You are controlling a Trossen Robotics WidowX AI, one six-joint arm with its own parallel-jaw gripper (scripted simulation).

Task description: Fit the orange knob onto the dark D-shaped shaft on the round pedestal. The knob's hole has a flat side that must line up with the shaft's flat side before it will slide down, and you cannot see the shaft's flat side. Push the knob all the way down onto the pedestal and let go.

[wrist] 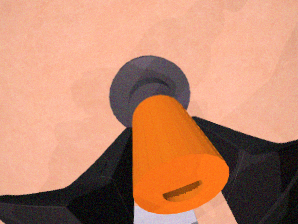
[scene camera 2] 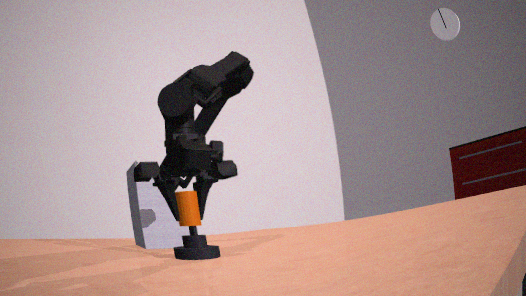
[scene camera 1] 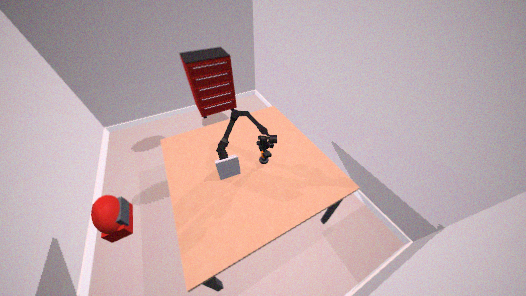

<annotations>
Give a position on an orange knob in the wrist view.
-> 175, 166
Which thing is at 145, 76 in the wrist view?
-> A dark pedestal.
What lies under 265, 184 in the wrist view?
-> My gripper.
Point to an orange knob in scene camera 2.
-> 187, 202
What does my gripper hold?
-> An orange knob.
</annotations>
